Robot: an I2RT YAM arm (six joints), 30 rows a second.
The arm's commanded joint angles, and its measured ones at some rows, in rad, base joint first. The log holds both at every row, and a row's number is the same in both.
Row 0, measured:
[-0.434 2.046 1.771 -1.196 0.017 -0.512]
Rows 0 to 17, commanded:
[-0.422 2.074 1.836 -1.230 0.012 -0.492]
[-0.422 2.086 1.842 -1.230 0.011 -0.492]
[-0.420 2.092 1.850 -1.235 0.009 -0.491]
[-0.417 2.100 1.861 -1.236 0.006 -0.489]
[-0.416 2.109 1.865 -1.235 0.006 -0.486]
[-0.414 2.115 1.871 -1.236 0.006 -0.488]
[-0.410 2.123 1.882 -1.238 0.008 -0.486]
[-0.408 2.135 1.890 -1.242 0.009 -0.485]
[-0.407 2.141 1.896 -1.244 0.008 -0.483]
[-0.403 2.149 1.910 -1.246 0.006 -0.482]
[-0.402 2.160 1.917 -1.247 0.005 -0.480]
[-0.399 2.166 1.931 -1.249 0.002 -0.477]
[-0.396 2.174 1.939 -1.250 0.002 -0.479]
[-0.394 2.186 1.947 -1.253 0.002 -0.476]
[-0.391 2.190 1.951 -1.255 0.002 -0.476]
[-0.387 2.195 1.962 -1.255 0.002 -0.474]
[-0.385 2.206 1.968 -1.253 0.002 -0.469]
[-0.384 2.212 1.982 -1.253 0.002 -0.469]
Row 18, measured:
[-0.396 2.197 1.927 -1.227 0.016 -0.490]
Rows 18 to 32, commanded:
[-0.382 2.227 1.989 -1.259 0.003 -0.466]
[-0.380 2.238 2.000 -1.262 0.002 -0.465]
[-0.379 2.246 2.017 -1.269 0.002 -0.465]
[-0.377 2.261 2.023 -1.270 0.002 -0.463]
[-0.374 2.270 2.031 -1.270 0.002 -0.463]
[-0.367 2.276 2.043 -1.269 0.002 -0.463]
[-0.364 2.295 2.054 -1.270 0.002 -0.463]
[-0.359 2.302 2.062 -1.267 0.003 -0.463]
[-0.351 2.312 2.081 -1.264 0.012 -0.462]
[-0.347 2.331 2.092 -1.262 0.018 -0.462]
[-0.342 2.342 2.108 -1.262 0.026 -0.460]
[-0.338 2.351 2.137 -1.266 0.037 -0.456]
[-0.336 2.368 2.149 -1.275 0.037 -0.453]
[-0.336 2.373 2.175 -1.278 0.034 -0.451]
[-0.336 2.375 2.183 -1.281 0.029 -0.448]
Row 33, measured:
[-0.349 2.371 2.114 -1.250 0.028 -0.468]
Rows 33 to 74, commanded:
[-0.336 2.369 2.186 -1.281 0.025 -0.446]
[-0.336 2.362 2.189 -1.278 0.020 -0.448]
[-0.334 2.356 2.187 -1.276 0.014 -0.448]
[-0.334 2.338 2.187 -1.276 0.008 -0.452]
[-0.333 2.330 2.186 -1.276 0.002 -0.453]
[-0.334 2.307 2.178 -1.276 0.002 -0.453]
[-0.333 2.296 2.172 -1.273 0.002 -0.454]
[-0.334 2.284 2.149 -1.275 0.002 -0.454]
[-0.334 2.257 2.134 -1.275 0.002 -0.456]
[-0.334 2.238 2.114 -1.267 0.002 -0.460]
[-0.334 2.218 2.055 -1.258 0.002 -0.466]
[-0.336 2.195 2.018 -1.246 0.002 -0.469]
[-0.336 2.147 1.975 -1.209 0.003 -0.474]
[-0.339 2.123 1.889 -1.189 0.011 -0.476]
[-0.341 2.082 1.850 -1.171 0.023 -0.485]
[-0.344 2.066 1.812 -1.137 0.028 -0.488]
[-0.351 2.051 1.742 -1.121 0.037 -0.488]
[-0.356 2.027 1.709 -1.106 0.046 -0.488]
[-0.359 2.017 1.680 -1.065 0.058 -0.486]
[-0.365 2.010 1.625 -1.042 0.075 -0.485]
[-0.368 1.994 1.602 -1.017 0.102 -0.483]
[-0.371 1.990 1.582 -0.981 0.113 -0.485]
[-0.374 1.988 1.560 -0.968 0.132 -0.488]
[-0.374 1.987 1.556 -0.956 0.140 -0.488]
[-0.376 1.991 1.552 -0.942 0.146 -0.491]
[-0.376 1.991 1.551 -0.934 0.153 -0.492]
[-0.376 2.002 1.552 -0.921 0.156 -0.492]
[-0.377 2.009 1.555 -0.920 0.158 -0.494]
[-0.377 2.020 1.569 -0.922 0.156 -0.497]
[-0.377 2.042 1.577 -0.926 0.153 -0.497]
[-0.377 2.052 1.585 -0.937 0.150 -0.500]
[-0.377 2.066 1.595 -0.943 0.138 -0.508]
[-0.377 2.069 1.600 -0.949 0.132 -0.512]
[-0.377 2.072 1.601 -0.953 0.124 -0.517]
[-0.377 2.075 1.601 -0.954 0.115 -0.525]
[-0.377 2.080 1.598 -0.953 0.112 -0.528]
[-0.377 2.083 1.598 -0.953 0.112 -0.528]
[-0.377 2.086 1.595 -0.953 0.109 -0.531]
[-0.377 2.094 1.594 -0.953 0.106 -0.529]
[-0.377 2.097 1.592 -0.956 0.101 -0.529]
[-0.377 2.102 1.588 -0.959 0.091 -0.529]
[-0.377 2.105 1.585 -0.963 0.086 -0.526]
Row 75, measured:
[-0.377 2.096 1.568 -0.957 0.112 -0.523]
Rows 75 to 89, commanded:
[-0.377 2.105 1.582 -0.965 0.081 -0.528]
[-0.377 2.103 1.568 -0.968 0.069 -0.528]
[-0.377 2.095 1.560 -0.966 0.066 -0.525]
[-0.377 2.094 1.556 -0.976 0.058 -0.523]
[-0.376 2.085 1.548 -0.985 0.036 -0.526]
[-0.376 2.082 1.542 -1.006 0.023 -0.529]
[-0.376 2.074 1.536 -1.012 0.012 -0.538]
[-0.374 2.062 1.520 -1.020 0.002 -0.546]
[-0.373 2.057 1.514 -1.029 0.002 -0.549]
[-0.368 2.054 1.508 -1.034 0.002 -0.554]
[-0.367 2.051 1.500 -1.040 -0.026 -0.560]
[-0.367 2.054 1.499 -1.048 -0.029 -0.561]
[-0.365 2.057 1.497 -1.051 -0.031 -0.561]
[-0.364 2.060 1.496 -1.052 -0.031 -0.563]
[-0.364 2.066 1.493 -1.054 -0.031 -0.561]
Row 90, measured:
[-0.375 2.079 1.521 -1.006 0.039 -0.550]
